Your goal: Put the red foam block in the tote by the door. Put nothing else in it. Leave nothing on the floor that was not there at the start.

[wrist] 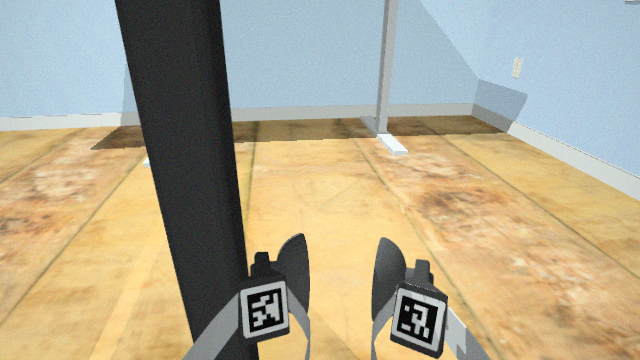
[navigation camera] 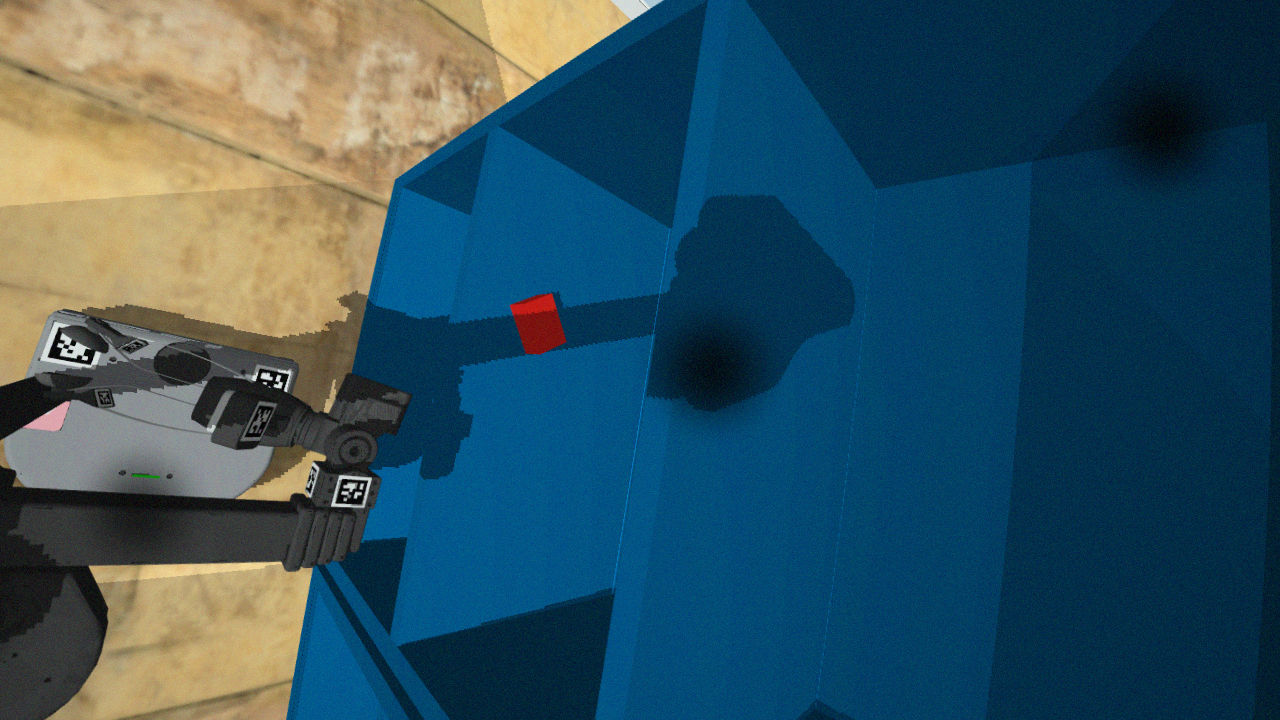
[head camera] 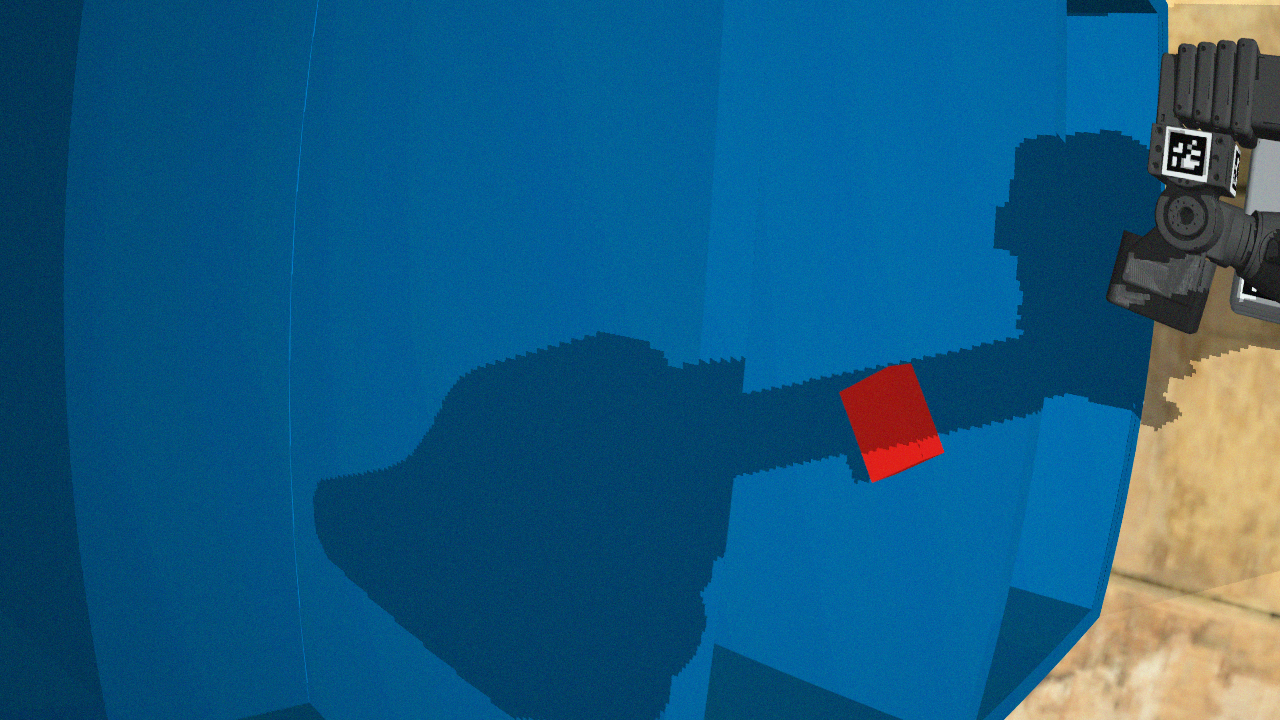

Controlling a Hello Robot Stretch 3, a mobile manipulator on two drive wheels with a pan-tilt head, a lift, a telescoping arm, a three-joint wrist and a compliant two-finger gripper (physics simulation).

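Places are measured from the robot's base along level axes (x ahead, y left, z up), in metres.
Pixels of known places: gripper, between the fingertips: [wrist: 340, 262] [navigation camera: 51, 351]; robot's base, origin of its link: [navigation camera: 183, 361].
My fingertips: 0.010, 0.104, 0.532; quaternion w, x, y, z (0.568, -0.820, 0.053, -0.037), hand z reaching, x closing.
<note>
Ahead of a thing's pixels: the offset from my fingertips to its top centre, as dx, dy, dz. "spot": to the spot under its first point.
The red foam block @(+0.194, -0.526, +0.047) [head camera: 893, 420] [navigation camera: 537, 324] lies on a shelf board of the blue shelf unit @(spot: +0.013, -0.526, +0.459) [head camera: 537, 179] [navigation camera: 760, 537], partly in the robot's shadow. My gripper [wrist: 340, 263] [navigation camera: 69, 361] is open, with its two fingers apart and bare floor showing between them in the wrist view. In the navigation view it is over the robot's base, outside the shelf unit and well apart from the block. In the head view the wrist shows at the right edge, and the fingers are outside the frame. The tote and the door do not show in these views.
The robot's grey base [navigation camera: 179, 447] stands on the wood floor beside the unit's open front. The arm [navigation camera: 152, 532] reaches along that front. In the wrist view a black mast [wrist: 185, 150] stands at left, and a grey post [wrist: 387, 65] with a foot stands near the blue wall.
</note>
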